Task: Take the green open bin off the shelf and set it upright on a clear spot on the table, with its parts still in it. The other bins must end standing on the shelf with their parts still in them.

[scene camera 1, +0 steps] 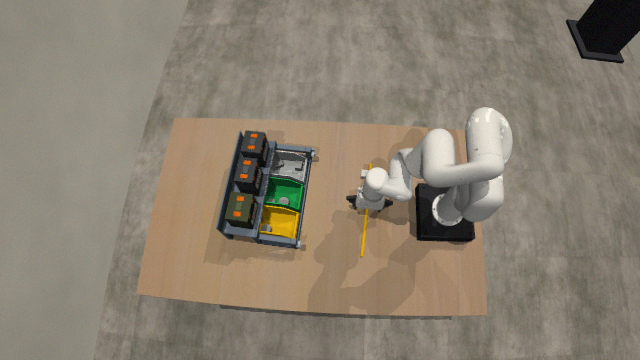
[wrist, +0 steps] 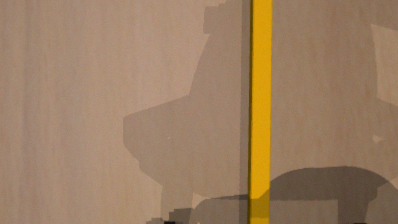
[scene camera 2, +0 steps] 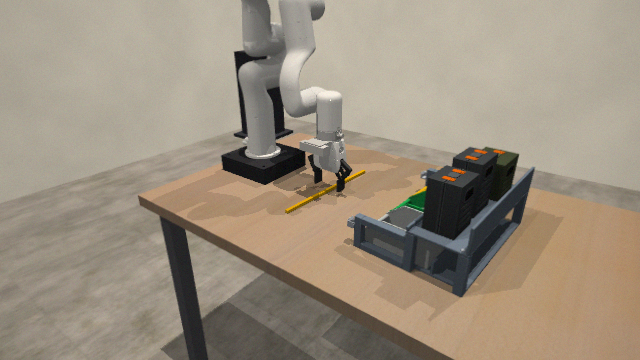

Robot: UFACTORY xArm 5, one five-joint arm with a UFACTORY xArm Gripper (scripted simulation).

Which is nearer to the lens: the olive case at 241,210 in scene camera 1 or the grey bin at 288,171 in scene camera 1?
The olive case.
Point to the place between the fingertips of my gripper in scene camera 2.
At 329,186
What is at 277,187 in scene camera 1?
A green open bin.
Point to a blue-grey shelf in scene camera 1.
223,226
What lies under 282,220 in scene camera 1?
A yellow bin.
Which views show the olive case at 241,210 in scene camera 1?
Scene camera 1 and scene camera 2 only.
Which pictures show the blue-grey shelf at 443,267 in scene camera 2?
Scene camera 1 and scene camera 2 only.
